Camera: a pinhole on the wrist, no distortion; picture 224 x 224 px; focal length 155.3 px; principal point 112.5 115.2 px. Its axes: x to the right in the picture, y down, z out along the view. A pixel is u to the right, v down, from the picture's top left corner.
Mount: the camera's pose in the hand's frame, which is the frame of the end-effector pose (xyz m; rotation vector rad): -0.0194 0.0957 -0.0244 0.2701 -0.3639 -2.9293
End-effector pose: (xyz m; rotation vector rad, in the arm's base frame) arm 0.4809 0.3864 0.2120 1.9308 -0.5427 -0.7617
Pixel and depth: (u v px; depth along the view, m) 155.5 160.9 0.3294
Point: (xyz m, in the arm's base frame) 0.1536 0.2780 0.2048
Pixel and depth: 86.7 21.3 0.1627
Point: 0.3623 0.2423 0.3921
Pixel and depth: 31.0 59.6 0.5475
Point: 0.1930 -0.2003 0.4200
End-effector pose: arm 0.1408 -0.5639 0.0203 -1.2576 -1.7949 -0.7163
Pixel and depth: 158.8 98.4 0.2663
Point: 0.2631 -0.4108 -0.2191
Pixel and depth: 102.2 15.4 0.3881
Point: 0.4761 -0.2401 -0.2203
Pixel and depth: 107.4 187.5 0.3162
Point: 0.0829 -0.3223 -0.1842
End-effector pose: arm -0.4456 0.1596 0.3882 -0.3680 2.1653 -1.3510
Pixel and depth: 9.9 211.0 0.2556
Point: -0.3701 -0.0933 0.2230
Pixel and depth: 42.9 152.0 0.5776
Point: -0.1942 -0.2853 0.0123
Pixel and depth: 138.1 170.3 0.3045
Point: -0.1841 0.0289 0.2808
